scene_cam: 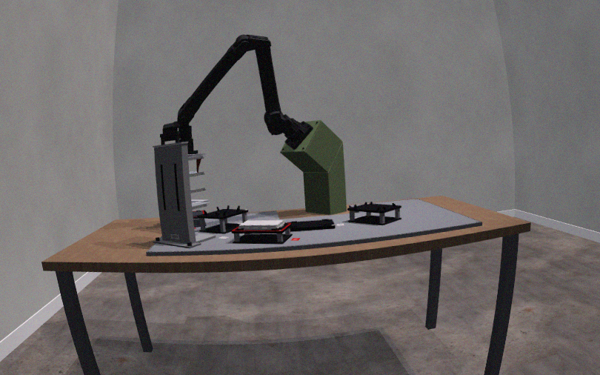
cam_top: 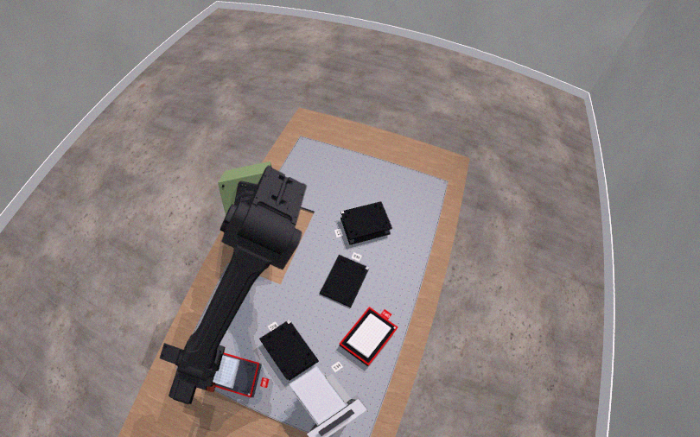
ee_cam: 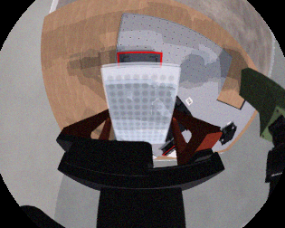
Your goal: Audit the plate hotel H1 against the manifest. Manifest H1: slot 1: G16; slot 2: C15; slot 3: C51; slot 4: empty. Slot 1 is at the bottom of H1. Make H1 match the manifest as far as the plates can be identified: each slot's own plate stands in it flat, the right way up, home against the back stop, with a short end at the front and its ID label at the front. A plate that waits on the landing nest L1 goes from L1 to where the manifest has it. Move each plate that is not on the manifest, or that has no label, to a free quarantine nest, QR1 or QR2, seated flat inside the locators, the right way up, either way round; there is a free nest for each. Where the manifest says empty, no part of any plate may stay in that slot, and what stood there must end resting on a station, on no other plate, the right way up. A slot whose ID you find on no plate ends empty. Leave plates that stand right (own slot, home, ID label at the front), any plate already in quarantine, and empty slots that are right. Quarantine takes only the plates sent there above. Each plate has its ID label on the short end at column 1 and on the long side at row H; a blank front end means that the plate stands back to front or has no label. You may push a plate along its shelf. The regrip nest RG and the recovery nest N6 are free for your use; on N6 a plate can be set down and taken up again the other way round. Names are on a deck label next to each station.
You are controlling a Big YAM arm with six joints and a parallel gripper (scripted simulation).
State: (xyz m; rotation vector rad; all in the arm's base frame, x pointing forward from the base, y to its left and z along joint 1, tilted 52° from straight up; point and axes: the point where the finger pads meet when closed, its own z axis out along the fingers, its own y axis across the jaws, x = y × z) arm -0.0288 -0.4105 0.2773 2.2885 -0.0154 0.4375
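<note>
Right now my hand is 17 cm above the red-framed quarantine nest. The rest, counted from my hand: plate hotel H1: 35 cm ahead, 11 cm to the right, 4 cm below.
</note>
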